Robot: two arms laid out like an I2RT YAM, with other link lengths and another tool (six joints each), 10 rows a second.
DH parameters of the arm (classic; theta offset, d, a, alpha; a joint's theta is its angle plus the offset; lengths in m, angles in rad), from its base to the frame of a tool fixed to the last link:
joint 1: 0 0.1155 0.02 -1.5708
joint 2: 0 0 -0.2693 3.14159
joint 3: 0.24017 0 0.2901 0
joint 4: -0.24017 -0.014 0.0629 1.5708
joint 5: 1.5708 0.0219 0 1.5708
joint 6: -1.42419 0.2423 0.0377 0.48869
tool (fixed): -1.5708 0.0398 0 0
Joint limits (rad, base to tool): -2.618..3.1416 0..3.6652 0..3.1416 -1.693..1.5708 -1.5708..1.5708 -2.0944..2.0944
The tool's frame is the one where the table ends.
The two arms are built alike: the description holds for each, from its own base.
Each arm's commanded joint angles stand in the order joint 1, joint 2, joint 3, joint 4, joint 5, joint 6.
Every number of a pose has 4 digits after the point. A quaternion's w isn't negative.
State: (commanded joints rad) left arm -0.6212 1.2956 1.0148 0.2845 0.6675 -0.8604; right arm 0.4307 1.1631 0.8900 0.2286 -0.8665 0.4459
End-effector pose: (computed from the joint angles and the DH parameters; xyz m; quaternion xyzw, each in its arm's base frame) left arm 0.3663 -0.4187 0.3584 0.6388 0.4939 0.0038 0.5899; right arm 0.3168 0.3897 0.3620 -0.1366 -0.5971 -0.7411 0.2751
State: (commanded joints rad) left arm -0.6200 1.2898 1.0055 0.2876 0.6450 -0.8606; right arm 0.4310 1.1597 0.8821 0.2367 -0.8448 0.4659
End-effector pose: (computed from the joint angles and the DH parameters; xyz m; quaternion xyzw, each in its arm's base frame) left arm 0.3712 -0.4147 0.3568 0.6329 0.5016 0.0106 0.5897; right arm 0.3224 0.3874 0.3609 -0.1480 -0.5911 -0.7448 0.2720
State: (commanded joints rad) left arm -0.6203 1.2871 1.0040 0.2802 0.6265 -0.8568; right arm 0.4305 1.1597 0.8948 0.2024 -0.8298 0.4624
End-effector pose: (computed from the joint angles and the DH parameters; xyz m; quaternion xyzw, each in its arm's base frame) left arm 0.3751 -0.4121 0.3552 0.6297 0.5077 0.0167 0.5877; right arm 0.3266 0.3860 0.3589 -0.1600 -0.5917 -0.7425 0.2702
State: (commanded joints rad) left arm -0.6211 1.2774 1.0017 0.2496 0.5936 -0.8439; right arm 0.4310 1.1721 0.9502 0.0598 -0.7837 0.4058
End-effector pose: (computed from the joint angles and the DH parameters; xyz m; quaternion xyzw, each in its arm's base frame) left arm 0.3806 -0.4067 0.3498 0.6269 0.5195 0.0287 0.5799; right arm 0.3382 0.3835 0.3464 -0.1936 -0.6072 -0.7255 0.2599
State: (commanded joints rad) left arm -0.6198 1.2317 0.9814 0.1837 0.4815 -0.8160; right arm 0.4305 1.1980 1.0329 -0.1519 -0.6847 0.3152
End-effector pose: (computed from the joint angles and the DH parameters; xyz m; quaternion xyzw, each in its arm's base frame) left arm 0.3975 -0.3829 0.3409 0.6080 0.5544 0.0699 0.5640; right arm 0.3585 0.3731 0.3206 -0.2506 -0.6348 -0.6928 0.2330
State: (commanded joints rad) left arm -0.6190 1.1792 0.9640 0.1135 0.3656 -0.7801; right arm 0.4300 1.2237 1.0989 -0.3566 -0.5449 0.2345
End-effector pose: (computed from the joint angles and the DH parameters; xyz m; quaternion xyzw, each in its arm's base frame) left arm 0.4111 -0.3546 0.3350 0.5882 0.5839 0.1170 0.5471; right arm 0.3788 0.3504 0.2817 -0.3204 -0.6652 -0.6455 0.1954
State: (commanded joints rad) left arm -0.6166 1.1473 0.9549 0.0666 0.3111 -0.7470; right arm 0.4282 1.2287 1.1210 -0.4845 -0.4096 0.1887
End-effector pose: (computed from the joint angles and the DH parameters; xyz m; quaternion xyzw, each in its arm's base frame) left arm 0.4153 -0.3384 0.3311 0.5822 0.5940 0.1457 0.5357; right arm 0.3920 0.3210 0.2480 -0.3768 -0.6861 -0.6028 0.1549
